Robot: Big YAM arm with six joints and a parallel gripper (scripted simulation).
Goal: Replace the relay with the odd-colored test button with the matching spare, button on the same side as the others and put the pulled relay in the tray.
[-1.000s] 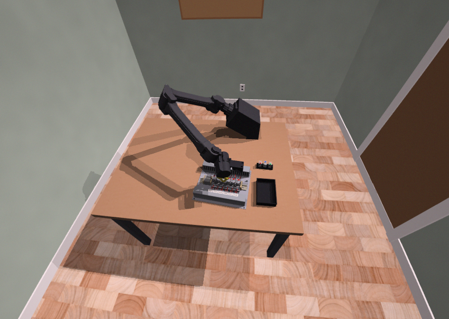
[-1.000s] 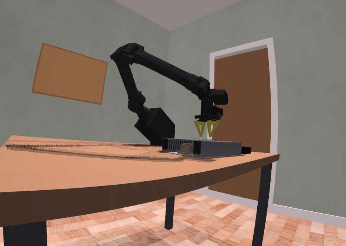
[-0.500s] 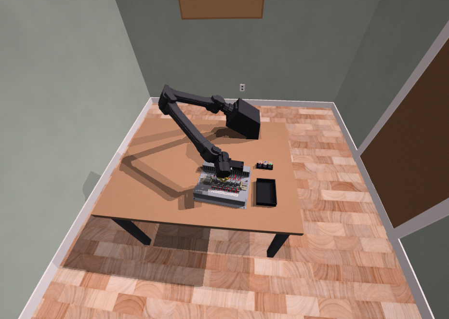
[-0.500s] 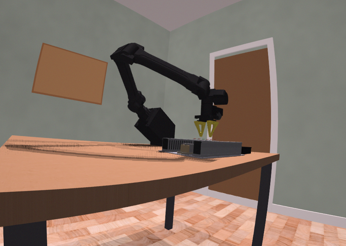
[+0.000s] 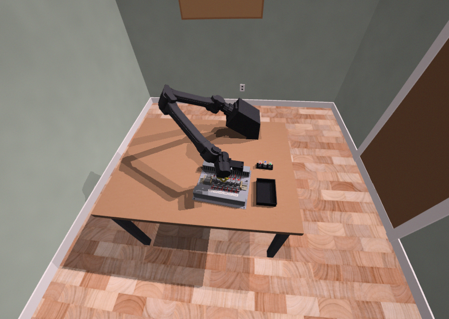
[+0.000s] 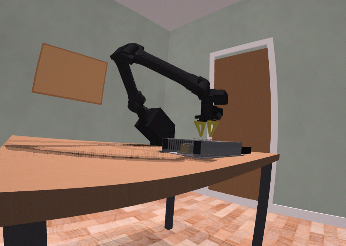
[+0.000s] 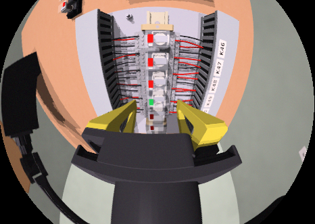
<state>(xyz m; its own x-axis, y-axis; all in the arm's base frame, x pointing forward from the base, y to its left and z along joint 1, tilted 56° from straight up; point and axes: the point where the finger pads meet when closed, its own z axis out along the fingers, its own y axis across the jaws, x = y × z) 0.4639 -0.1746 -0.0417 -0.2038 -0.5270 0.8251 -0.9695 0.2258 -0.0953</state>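
Right now my hand is 1 cm to the left of the grey relay panel and 9 cm above it. The rest, counted from my hand: black tray (7 cm ahead, 24 cm to the left, 7 cm below).
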